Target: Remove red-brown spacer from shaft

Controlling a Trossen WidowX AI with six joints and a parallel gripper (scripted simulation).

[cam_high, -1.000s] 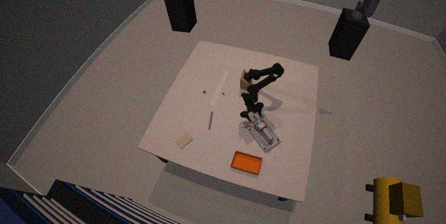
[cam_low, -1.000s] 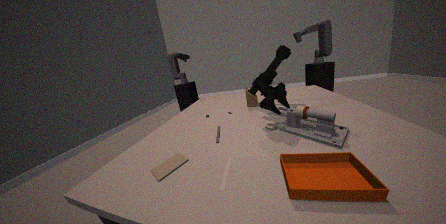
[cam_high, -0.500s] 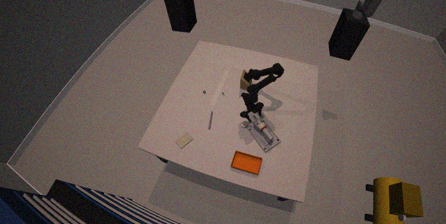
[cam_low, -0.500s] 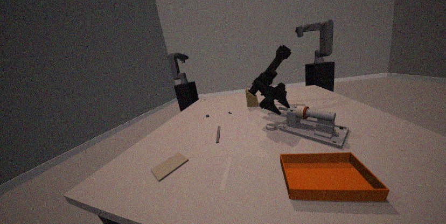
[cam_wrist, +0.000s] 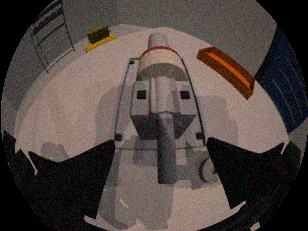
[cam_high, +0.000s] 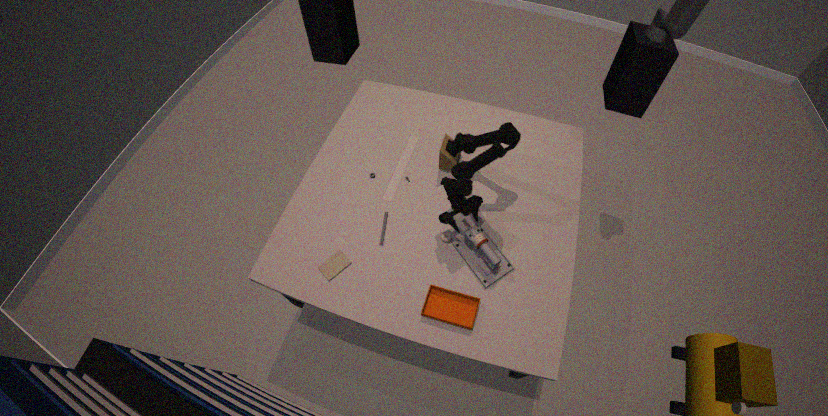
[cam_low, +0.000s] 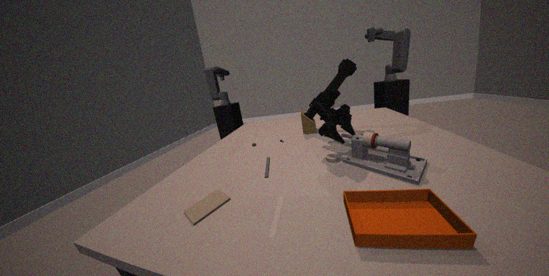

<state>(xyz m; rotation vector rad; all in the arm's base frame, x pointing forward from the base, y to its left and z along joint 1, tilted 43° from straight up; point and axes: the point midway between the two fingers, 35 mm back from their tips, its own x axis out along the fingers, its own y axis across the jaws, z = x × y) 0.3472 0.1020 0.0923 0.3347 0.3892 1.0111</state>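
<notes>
Right now my gripper tip is 3 cm short of the shaft, 3 cm to the right of it and 1 cm below it. Also, from my gripper tip: support block (9 cm ahead, 9 cm to the left, 2 cm below); then cream spacer (4 cm ahead, 8 cm to the right, 6 cm below); then red-brown spacer (6 cm ahead, 7 cm to the left, 1 cm above).
</notes>
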